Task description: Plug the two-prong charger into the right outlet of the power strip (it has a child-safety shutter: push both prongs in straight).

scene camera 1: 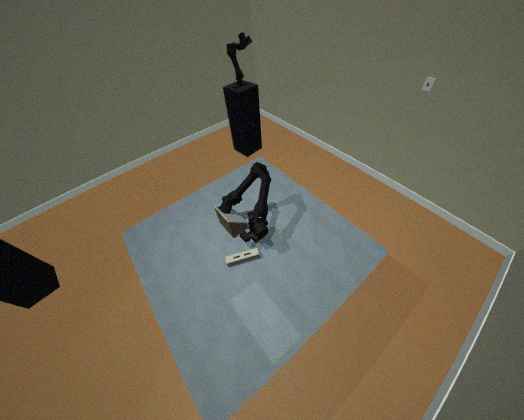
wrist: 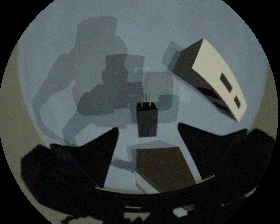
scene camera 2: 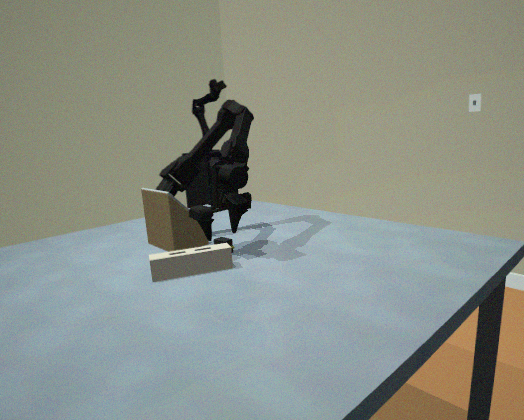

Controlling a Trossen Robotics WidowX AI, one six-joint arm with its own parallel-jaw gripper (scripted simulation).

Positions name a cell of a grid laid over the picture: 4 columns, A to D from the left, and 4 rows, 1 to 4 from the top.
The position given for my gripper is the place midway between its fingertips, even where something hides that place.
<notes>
My gripper (scene camera 2: B3) is open, holding nothing.
My gripper is seen too in the wrist view (wrist: C3).
</notes>
